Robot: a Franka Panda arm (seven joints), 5 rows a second.
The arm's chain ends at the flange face. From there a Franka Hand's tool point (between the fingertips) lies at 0.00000 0.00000 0.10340 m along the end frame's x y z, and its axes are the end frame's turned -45 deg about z.
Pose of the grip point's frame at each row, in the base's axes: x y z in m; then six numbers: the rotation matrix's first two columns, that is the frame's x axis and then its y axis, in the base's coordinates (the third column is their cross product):
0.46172, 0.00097, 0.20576, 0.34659, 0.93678, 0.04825, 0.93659, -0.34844, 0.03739
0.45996, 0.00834, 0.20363, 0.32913, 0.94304, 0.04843, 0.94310, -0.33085, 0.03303
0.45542, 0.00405, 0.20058, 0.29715, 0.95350, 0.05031, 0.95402, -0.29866, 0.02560
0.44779, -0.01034, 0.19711, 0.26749, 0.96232, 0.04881, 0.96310, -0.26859, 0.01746
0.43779, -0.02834, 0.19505, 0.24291, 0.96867, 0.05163, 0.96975, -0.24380, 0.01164
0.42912, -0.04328, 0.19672, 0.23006, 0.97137, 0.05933, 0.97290, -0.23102, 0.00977
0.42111, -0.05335, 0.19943, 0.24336, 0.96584, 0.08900, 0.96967, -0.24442, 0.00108
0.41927, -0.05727, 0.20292, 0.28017, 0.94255, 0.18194, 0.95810, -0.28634, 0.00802
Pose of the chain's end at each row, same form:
0.45636, -0.00236, 0.30897, 0.90735, 0.41602, 0.06056, 0.41719, -0.90879, -0.00768
0.45508, 0.00474, 0.30685, 0.89960, 0.43288, 0.05760, 0.43414, -0.90078, -0.01089
0.45134, -0.00013, 0.30382, 0.88471, 0.46304, 0.05368, 0.46448, -0.88541, -0.01747
0.44470, -0.01472, 0.30037, 0.87016, 0.49054, 0.04686, 0.49187, -0.87038, -0.02217
0.43532, -0.03322, 0.29830, 0.85748, 0.51256, 0.04474, 0.51395, -0.85735, -0.02828
0.42672, -0.04902, 0.29993, 0.85062, 0.52351, 0.04886, 0.52527, -0.85022, -0.03504
0.41875, -0.06225, 0.30242, 0.85774, 0.51012, 0.06370, 0.51358, -0.85578, -0.06217
0.41310, -0.07506, 0.30459, 0.87559, 0.46401, 0.13432, 0.47937, -0.86896, -0.12298

